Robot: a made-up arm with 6 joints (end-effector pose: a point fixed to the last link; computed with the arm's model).
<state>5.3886 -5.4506 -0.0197 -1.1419 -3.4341 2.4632</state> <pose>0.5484 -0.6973 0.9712 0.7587 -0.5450 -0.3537 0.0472</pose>
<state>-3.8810 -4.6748 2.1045 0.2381 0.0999 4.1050</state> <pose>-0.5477 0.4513 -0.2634 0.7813 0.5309 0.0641 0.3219</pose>
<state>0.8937 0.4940 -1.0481 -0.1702 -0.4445 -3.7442</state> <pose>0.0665 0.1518 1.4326 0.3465 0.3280 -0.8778 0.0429</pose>
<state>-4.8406 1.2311 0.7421 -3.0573 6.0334 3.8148</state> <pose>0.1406 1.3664 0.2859 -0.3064 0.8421 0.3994 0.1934</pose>
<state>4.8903 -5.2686 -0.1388 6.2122 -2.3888 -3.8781</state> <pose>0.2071 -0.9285 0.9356 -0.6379 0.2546 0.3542 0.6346</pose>
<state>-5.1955 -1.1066 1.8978 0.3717 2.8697 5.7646</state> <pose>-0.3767 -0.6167 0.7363 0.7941 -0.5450 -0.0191 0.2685</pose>
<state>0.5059 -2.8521 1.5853 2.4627 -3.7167 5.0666</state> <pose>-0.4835 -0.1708 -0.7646 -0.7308 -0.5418 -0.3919 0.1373</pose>
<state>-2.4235 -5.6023 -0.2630 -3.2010 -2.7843 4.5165</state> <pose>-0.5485 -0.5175 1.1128 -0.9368 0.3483 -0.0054 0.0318</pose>
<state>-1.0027 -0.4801 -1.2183 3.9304 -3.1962 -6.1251</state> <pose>-0.3244 0.5565 1.0331 0.6605 -0.1391 0.4958 0.5465</pose>
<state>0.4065 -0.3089 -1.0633 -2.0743 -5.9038 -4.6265</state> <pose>-0.7130 -0.3268 1.1970 0.3945 -0.5834 0.1007 0.7028</pose>
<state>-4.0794 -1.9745 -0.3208 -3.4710 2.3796 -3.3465</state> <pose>0.5480 -0.8595 -0.4341 -0.6608 0.2610 0.6642 0.2323</pose>
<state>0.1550 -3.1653 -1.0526 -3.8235 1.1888 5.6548</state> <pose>0.4052 0.1874 -0.8986 0.2422 0.4612 0.8340 0.1818</pose>
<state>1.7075 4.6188 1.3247 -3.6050 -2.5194 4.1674</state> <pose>0.1422 -0.9725 0.3230 -0.0742 0.8892 0.4343 0.1229</pose>
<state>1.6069 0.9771 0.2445 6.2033 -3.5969 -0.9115</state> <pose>-0.0639 1.0345 0.7443 0.8739 -0.3095 0.1552 0.3411</pose>
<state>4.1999 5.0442 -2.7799 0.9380 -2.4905 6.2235</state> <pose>0.3210 0.6598 0.4091 0.0805 -0.3185 -0.9344 0.1379</pose>
